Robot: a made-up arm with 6 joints.
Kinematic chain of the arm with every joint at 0, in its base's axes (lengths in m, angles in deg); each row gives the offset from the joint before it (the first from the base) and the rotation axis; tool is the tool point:
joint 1: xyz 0 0 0.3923 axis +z
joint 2: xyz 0.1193 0 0 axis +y
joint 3: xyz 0 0 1.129 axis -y
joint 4: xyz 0 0 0.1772 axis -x
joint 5: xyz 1.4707 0 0 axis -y
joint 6: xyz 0.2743 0 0 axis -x
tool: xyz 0 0 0
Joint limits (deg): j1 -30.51..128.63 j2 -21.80..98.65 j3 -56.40..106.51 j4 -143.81..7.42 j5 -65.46..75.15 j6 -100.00..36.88
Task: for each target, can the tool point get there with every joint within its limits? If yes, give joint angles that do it. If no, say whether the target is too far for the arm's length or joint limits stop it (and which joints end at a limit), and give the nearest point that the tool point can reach.
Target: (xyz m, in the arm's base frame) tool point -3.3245 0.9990 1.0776
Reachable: no: too far | nearest point -1.9188 2.0014 1.0539 | short by 1.727 m
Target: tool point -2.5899 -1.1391 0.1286
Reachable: no: joint limits stop it (at a limit: joint 1, joint 3, joint 5) | nearest point -0.8457 0.6608 -0.0090 | short by 2.510 m
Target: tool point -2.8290 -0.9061 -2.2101
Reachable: no: too far | nearest point -0.8937 0.7189 -1.3689 | short by 2.663 m
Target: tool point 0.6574 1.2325 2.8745
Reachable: yes | joints 68.94 31.04 94.05 -120.38 46.15 -35.82
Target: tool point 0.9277 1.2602 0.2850
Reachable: yes | joints 61.86 15.78 -37.07 -90.88 54.65 -40.89
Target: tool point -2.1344 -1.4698 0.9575
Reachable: no: joint limits stop it (at a limit: joint 2, joint 3, joint 5) | nearest point -1.3197 -0.9088 2.3755 | short by 1.729 m
